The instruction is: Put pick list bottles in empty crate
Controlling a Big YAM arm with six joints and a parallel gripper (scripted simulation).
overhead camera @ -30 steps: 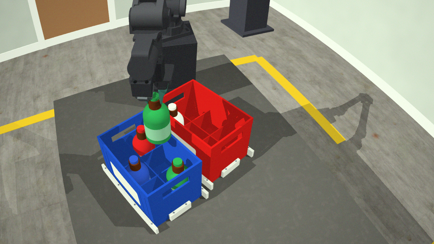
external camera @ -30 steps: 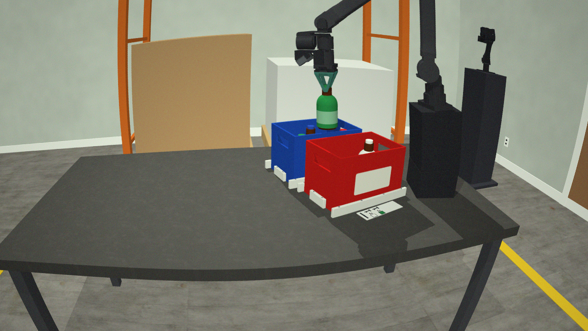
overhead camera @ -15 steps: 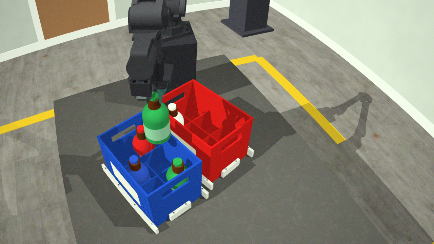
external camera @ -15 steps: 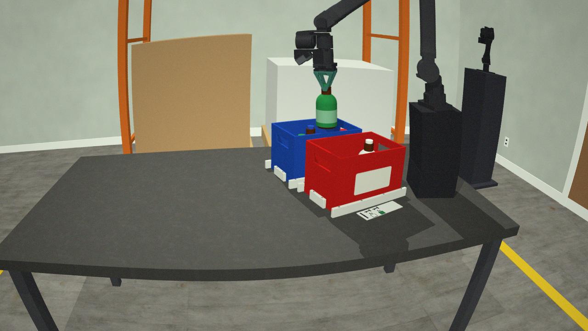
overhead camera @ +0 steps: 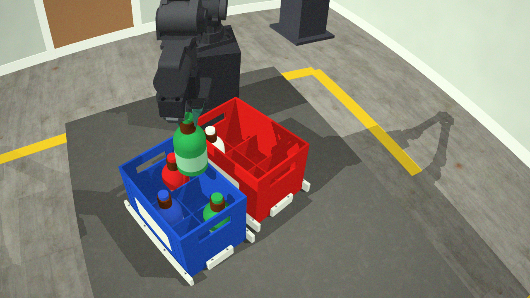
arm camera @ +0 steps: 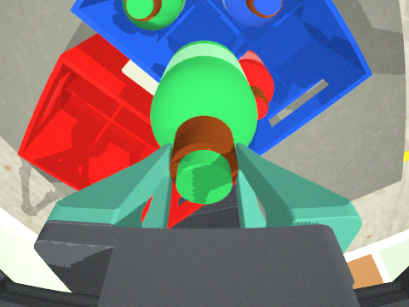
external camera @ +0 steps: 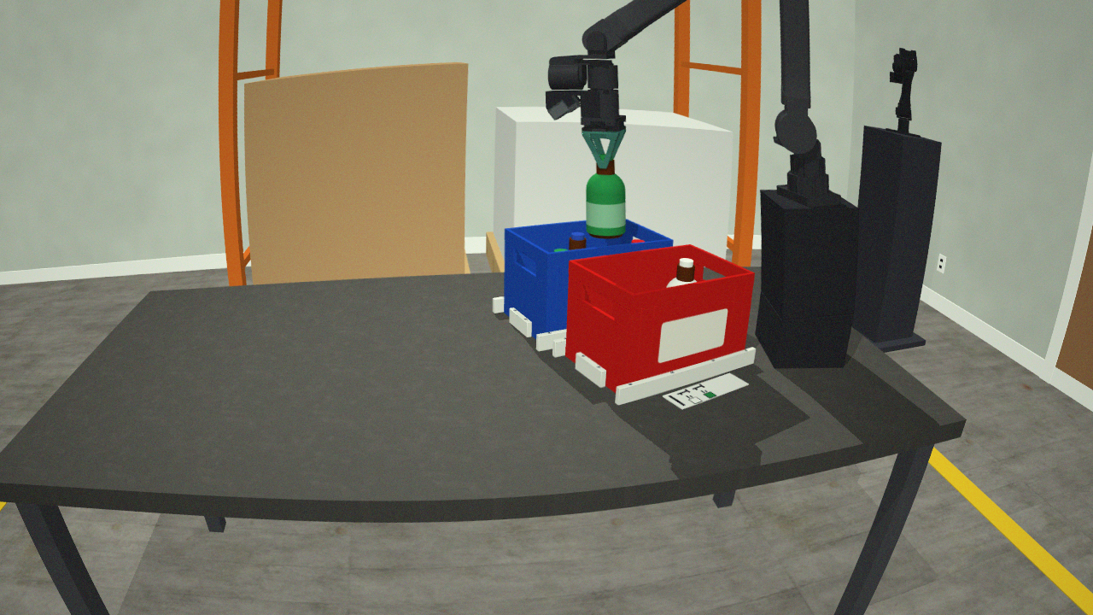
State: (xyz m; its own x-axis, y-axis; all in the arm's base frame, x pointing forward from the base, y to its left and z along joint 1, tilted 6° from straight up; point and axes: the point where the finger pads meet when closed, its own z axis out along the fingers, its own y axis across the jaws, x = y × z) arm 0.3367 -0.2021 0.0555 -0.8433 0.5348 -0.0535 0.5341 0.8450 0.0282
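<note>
The green bottle lies 60 mm below my hand. From my hand the other things lie so: blue crate 240 mm below, 40 mm to the right, 10 mm ahead; then red bottle 240 mm below, 80 mm behind, 20 mm to the right; then blue bottle 240 mm below, 90 mm to the right, 20 mm ahead.
</note>
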